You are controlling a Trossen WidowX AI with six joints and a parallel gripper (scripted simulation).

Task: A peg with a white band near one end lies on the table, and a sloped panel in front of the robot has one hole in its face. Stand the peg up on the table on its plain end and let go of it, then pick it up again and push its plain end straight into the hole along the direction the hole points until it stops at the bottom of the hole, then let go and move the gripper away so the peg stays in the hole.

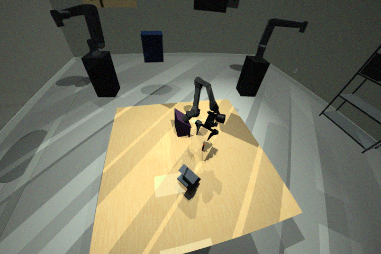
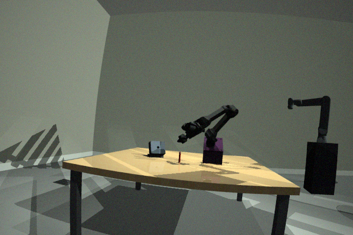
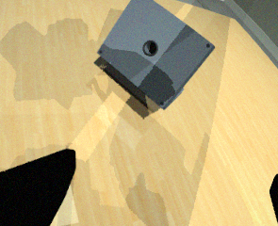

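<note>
My gripper tip is now 12 cm above the red peg, 3 cm to the right of it and 1 cm past it. Also, from my gripper tip: grey sloped panel (24 cm ahead, 10 cm to the right, 10 cm below).
</note>
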